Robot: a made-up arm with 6 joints. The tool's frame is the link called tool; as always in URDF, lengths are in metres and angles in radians. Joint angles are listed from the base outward.
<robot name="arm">
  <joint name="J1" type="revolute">
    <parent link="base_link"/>
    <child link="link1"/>
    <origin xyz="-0.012 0.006 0.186" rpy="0 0 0"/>
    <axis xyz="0 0 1"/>
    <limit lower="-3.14" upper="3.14"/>
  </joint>
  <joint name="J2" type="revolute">
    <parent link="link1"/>
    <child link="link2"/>
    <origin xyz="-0.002 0.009 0.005" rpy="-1.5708 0 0"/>
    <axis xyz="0 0 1"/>
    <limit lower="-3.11" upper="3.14"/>
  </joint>
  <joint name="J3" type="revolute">
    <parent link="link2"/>
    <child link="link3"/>
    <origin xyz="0.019 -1.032 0.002" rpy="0 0 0"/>
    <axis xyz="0 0 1"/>
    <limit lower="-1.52" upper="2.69"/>
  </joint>
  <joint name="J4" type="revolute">
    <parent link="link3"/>
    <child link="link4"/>
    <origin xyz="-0.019 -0.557 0.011" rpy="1.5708 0 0"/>
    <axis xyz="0 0 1"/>
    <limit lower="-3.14" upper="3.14"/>
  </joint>
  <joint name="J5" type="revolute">
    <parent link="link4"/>
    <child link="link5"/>
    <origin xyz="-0.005 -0.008 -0.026" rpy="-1.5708 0 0"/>
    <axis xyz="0 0 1"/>
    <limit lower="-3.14" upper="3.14"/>
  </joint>
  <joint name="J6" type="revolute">
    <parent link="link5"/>
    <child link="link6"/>
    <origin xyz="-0.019 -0.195 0.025" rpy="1.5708 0 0"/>
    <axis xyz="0 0 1"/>
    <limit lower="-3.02" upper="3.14"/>
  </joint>
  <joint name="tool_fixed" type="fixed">
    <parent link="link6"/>
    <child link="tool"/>
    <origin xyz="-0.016 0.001 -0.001" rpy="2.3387 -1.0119 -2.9"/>
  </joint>
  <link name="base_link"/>
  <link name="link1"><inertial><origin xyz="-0.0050 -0.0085 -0.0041"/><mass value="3.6"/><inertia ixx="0.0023" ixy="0" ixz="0" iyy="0.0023" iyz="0" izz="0.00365"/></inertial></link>
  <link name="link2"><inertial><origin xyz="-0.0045 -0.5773 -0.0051"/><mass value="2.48"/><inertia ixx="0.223" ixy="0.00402" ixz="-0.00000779" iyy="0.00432" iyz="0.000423" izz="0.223"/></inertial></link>
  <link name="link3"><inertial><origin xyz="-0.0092 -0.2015 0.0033"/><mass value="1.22"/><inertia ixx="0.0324" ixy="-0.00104" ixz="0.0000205" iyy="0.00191" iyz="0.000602" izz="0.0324"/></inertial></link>
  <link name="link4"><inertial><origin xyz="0.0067 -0.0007 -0.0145"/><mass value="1.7"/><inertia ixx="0.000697" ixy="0" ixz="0" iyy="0.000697" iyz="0" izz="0.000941"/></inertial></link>
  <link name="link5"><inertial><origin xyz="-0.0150 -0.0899 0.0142"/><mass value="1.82"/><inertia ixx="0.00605" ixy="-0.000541" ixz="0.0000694" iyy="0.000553" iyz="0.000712" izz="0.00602"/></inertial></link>
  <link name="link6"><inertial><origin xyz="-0.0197 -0.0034 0.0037"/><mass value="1.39"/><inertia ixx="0.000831" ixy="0" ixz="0" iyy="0.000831" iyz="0" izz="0.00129"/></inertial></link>
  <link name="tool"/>
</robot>
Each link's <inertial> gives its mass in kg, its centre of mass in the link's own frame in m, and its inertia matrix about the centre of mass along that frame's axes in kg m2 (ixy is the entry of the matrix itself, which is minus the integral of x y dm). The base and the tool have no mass. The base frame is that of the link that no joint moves.
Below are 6 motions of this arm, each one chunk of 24 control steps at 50 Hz.
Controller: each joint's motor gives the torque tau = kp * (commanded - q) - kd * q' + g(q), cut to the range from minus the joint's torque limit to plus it. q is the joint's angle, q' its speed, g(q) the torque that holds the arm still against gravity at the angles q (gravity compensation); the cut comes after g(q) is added. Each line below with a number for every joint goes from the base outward.
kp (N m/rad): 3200 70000 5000 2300 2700 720
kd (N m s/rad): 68 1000 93 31 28 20
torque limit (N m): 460 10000 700 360 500 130
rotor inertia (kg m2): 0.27 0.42 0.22 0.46 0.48 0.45
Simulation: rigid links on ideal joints. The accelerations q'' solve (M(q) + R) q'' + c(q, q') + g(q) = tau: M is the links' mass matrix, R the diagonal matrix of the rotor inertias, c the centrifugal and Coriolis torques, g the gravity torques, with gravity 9.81 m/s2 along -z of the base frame. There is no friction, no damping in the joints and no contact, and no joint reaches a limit. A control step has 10 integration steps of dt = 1/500 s. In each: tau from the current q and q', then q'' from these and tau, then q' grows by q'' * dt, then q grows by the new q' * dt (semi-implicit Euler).
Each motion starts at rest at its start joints. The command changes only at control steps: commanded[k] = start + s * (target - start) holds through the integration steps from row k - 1 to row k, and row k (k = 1, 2, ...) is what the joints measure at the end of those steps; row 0 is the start. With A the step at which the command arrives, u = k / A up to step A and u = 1 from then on. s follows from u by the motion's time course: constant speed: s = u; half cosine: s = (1 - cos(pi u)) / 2; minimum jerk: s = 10 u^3 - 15 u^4 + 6 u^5; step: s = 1 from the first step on.
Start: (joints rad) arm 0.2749 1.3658 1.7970 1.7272 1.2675 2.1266
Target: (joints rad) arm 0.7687 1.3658 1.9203 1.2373 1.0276 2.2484
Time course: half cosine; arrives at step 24
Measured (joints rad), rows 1 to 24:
1: 0.2751 1.3658 1.7971 1.7260 1.2668 2.1267
2: 0.2760 1.3657 1.7977 1.7214 1.2640 2.1274
3: 0.2787 1.3657 1.7993 1.7122 1.2588 2.1289
4: 0.2843 1.3657 1.8022 1.6986 1.2514 2.1314
5: 0.2940 1.3657 1.8062 1.6812 1.2424 2.1350
6: 0.3088 1.3657 1.8111 1.6604 1.2318 2.1395
7: 0.3292 1.3657 1.8167 1.6366 1.2199 2.1449
8: 0.3551 1.3657 1.8230 1.6102 1.2068 2.1511
9: 0.3861 1.3657 1.8297 1.5816 1.1928 2.1578
10: 0.4213 1.3657 1.8370 1.5512 1.1780 2.1651
11: 0.4594 1.3657 1.8448 1.5197 1.1628 2.1728
12: 0.4990 1.3657 1.8529 1.4875 1.1474 2.1807
13: 0.5388 1.3658 1.8612 1.4552 1.1319 2.1887
14: 0.5774 1.3658 1.8696 1.4234 1.1167 2.1968
15: 0.6139 1.3658 1.8779 1.3926 1.1019 2.2046
16: 0.6473 1.3658 1.8858 1.3634 1.0879 2.2122
17: 0.6773 1.3658 1.8933 1.3362 1.0748 2.2193
18: 0.7036 1.3659 1.9001 1.3116 1.0630 2.2259
19: 0.7261 1.3659 1.9061 1.2899 1.0526 2.2318
20: 0.7450 1.3659 1.9112 1.2714 1.0438 2.2370
21: 0.7603 1.3659 1.9153 1.2566 1.0368 2.2413
22: 0.7720 1.3659 1.9184 1.2457 1.0318 2.2447
23: 0.7802 1.3659 1.9205 1.2388 1.0287 2.2471
24: 0.7848 1.3659 1.9216 1.2361 1.0278 2.2485

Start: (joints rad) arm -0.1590 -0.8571 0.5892 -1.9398 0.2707 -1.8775
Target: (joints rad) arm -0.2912 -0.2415 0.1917 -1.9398 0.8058 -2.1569
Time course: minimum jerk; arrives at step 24
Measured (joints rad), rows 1 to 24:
1: -0.1590 -0.8568 0.5888 -1.9398 0.2710 -1.8776
2: -0.1592 -0.8549 0.5861 -1.9399 0.2731 -1.8780
3: -0.1598 -0.8496 0.5802 -1.9401 0.2789 -1.8794
4: -0.1611 -0.8393 0.5710 -1.9404 0.2896 -1.8825
5: -0.1633 -0.8232 0.5591 -1.9406 0.3055 -1.8880
6: -0.1668 -0.8008 0.5447 -1.9408 0.3266 -1.8963
7: -0.1719 -0.7722 0.5279 -1.9408 0.3528 -1.9074
8: -0.1789 -0.7378 0.5083 -1.9408 0.3835 -1.9213
9: -0.1879 -0.6984 0.4861 -1.9407 0.4184 -1.9378
10: -0.1987 -0.6551 0.4613 -1.9406 0.4564 -1.9563
11: -0.2107 -0.6088 0.4346 -1.9405 0.4965 -1.9766
12: -0.2232 -0.5610 0.4067 -1.9403 0.5379 -1.9979
13: -0.2351 -0.5128 0.3785 -1.9400 0.5793 -2.0198
14: -0.2456 -0.4656 0.3506 -1.9397 0.6197 -2.0417
15: -0.2544 -0.4207 0.3240 -1.9393 0.6580 -2.0628
16: -0.2618 -0.3793 0.2991 -1.9388 0.6933 -2.0828
17: -0.2683 -0.3423 0.2766 -1.9383 0.7245 -2.1010
18: -0.2743 -0.3108 0.2567 -1.9378 0.7507 -2.1170
19: -0.2796 -0.2852 0.2399 -1.9376 0.7716 -2.1304
20: -0.2839 -0.2658 0.2262 -1.9374 0.7872 -2.1411
21: -0.2869 -0.2525 0.2156 -1.9375 0.7976 -2.1489
22: -0.2889 -0.2447 0.2078 -1.9377 0.8034 -2.1541
23: -0.2900 -0.2414 0.2022 -1.9381 0.8056 -2.1569
24: -0.2906 -0.2409 0.1978 -1.9388 0.8058 -2.1579

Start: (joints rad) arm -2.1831 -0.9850 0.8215 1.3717 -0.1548 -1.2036
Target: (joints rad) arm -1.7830 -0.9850 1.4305 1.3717 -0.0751 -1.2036
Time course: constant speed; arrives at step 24
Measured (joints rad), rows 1 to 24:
1: -2.1814 -0.9864 0.8318 1.3708 -0.1522 -1.2037
2: -2.1756 -0.9867 0.8522 1.3700 -0.1475 -1.2040
3: -2.1647 -0.9860 0.8798 1.3702 -0.1429 -1.2042
4: -2.1483 -0.9850 0.9101 1.3710 -0.1393 -1.2043
5: -2.1270 -0.9844 0.9393 1.3717 -0.1365 -1.2042
6: -2.1027 -0.9843 0.9659 1.3720 -0.1340 -1.2039
7: -2.0772 -0.9846 0.9903 1.3720 -0.1317 -1.2037
8: -2.0527 -0.9849 1.0141 1.3719 -0.1292 -1.2035
9: -2.0304 -0.9851 1.0384 1.3719 -0.1264 -1.2034
10: -2.0113 -0.9851 1.0636 1.3719 -0.1231 -1.2033
11: -1.9951 -0.9850 1.0895 1.3719 -0.1195 -1.2033
12: -1.9813 -0.9848 1.1156 1.3719 -0.1157 -1.2033
13: -1.9687 -0.9848 1.1414 1.3719 -0.1119 -1.2034
14: -1.9563 -0.9848 1.1669 1.3718 -0.1082 -1.2035
15: -1.9429 -0.9848 1.1922 1.3717 -0.1046 -1.2036
16: -1.9281 -0.9848 1.2174 1.3716 -0.1013 -1.2037
17: -1.9117 -0.9849 1.2426 1.3716 -0.0980 -1.2037
18: -1.8940 -0.9849 1.2679 1.3717 -0.0949 -1.2037
19: -1.8755 -0.9849 1.2933 1.3717 -0.0918 -1.2036
20: -1.8570 -0.9849 1.3187 1.3718 -0.0887 -1.2036
21: -1.8389 -0.9849 1.3441 1.3718 -0.0854 -1.2035
22: -1.8216 -0.9849 1.3695 1.3718 -0.0821 -1.2035
23: -1.8050 -0.9849 1.3949 1.3718 -0.0788 -1.2035
24: -1.7889 -0.9849 1.4204 1.3718 -0.0753 -1.2035

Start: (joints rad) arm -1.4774 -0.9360 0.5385 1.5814 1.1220 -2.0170
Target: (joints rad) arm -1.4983 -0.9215 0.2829 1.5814 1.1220 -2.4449
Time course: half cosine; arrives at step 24
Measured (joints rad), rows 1 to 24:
1: -1.4774 -0.9359 0.5380 1.5813 1.1220 -2.0175
2: -1.4775 -0.9356 0.5360 1.5812 1.1220 -2.0196
3: -1.4777 -0.9353 0.5321 1.5810 1.1219 -2.0247
4: -1.4780 -0.9349 0.5258 1.5809 1.1218 -2.0334
5: -1.4786 -0.9344 0.5173 1.5809 1.1218 -2.0459
6: -1.4793 -0.9339 0.5068 1.5810 1.1218 -2.0619
7: -1.4802 -0.9332 0.4946 1.5812 1.1219 -2.0810
8: -1.4812 -0.9325 0.4811 1.5812 1.1219 -2.1026
9: -1.4824 -0.9317 0.4664 1.5813 1.1218 -2.1264
10: -1.4838 -0.9309 0.4509 1.5813 1.1218 -2.1520
11: -1.4852 -0.9300 0.4347 1.5813 1.1219 -2.1789
12: -1.4867 -0.9291 0.4180 1.5814 1.1219 -2.2066
13: -1.4882 -0.9282 0.4012 1.5814 1.1219 -2.2348
14: -1.4897 -0.9273 0.3845 1.5815 1.1219 -2.2629
15: -1.4912 -0.9264 0.3683 1.5816 1.1219 -2.2905
16: -1.4926 -0.9256 0.3528 1.5816 1.1220 -2.3171
17: -1.4939 -0.9248 0.3383 1.5817 1.1220 -2.3421
18: -1.4952 -0.9241 0.3251 1.5817 1.1220 -2.3653
19: -1.4962 -0.9235 0.3133 1.5817 1.1220 -2.3862
20: -1.4972 -0.9229 0.3032 1.5818 1.1220 -2.4044
21: -1.4979 -0.9225 0.2949 1.5818 1.1221 -2.4197
22: -1.4985 -0.9222 0.2886 1.5818 1.1221 -2.4317
23: -1.4989 -0.9219 0.2844 1.5818 1.1221 -2.4403
24: -1.4992 -0.9218 0.2823 1.5818 1.1221 -2.4453

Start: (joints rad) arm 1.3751 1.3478 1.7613 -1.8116 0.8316 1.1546
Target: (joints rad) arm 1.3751 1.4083 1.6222 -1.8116 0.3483 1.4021
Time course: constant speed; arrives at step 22
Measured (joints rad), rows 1 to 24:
1: 1.3745 1.3498 1.7578 -1.8113 0.8169 1.1576
2: 1.3735 1.3527 1.7518 -1.8113 0.7892 1.1652
3: 1.3730 1.3556 1.7454 -1.8115 0.7632 1.1760
4: 1.3730 1.3583 1.7389 -1.8116 0.7421 1.1882
5: 1.3734 1.3610 1.7323 -1.8116 0.7218 1.2006
6: 1.3739 1.3637 1.7258 -1.8116 0.6999 1.2127
7: 1.3744 1.3665 1.7194 -1.8116 0.6774 1.2242
8: 1.3749 1.3693 1.7132 -1.8116 0.6552 1.2354
9: 1.3754 1.3720 1.7069 -1.8116 0.6333 1.2465
10: 1.3758 1.3748 1.7006 -1.8116 0.6114 1.2577
11: 1.3760 1.3775 1.6943 -1.8116 0.5895 1.2688
12: 1.3760 1.3803 1.6879 -1.8116 0.5675 1.2801
13: 1.3759 1.3830 1.6816 -1.8116 0.5455 1.2913
14: 1.3757 1.3858 1.6753 -1.8116 0.5236 1.3026
15: 1.3754 1.3885 1.6690 -1.8116 0.5016 1.3139
16: 1.3751 1.3913 1.6627 -1.8116 0.4797 1.3251
17: 1.3749 1.3940 1.6563 -1.8116 0.4577 1.3364
18: 1.3747 1.3968 1.6500 -1.8116 0.4358 1.3476
19: 1.3746 1.3995 1.6437 -1.8116 0.4138 1.3589
20: 1.3746 1.4023 1.6374 -1.8116 0.3918 1.3701
21: 1.3746 1.4050 1.6311 -1.8116 0.3699 1.3814
22: 1.3747 1.4078 1.6247 -1.8116 0.3479 1.3926
23: 1.3756 1.4084 1.6222 -1.8117 0.3410 1.4009
24: 1.3769 1.4083 1.6217 -1.8117 0.3466 1.4046

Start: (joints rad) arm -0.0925 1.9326 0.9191 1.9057 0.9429 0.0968
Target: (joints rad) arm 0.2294 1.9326 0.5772 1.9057 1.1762 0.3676
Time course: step
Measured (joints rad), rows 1 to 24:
1: -0.0857 1.9496 0.8162 1.8929 1.0854 0.1582
2: -0.0582 1.9414 0.6704 1.8916 1.2071 0.2687
3: -0.0134 1.9249 0.5610 1.9168 1.2058 0.3521
4: 0.0435 1.9180 0.5117 1.9363 1.1745 0.3893
5: 0.1096 1.9208 0.5151 1.9325 1.1683 0.3931
6: 0.1804 1.9276 0.5443 1.9157 1.1753 0.3831
7: 0.2503 1.9333 0.5731 1.9015 1.1778 0.3727
8: 0.3119 1.9356 0.5880 1.8958 1.1772 0.3671
9: 0.3591 1.9351 0.5892 1.8968 1.1785 0.3657
10: 0.3902 1.9336 0.5834 1.9003 1.1807 0.3666
11: 0.4052 1.9323 0.5773 1.9029 1.1820 0.3678
12: 0.4041 1.9319 0.5746 1.9036 1.1821 0.3686
13: 0.3869 1.9321 0.5750 1.9029 1.1816 0.3689
14: 0.3554 1.9325 0.5766 1.9025 1.1803 0.3689
15: 0.3144 1.9327 0.5773 1.9033 1.1781 0.3686
16: 0.2691 1.9325 0.5764 1.9051 1.1760 0.3682
17: 0.2248 1.9322 0.5747 1.9070 1.1746 0.3676
18: 0.1859 1.9320 0.5734 1.9085 1.1736 0.3671
19: 0.1559 1.9319 0.5732 1.9093 1.1729 0.3667
20: 0.1369 1.9321 0.5740 1.9094 1.1725 0.3665
21: 0.1295 1.9323 0.5752 1.9090 1.1723 0.3665
22: 0.1334 1.9325 0.5763 1.9084 1.1726 0.3666
23: 0.1469 1.9326 0.5767 1.9078 1.1733 0.3667
24: 0.1675 1.9325 0.5766 1.9073 1.1742 0.3669

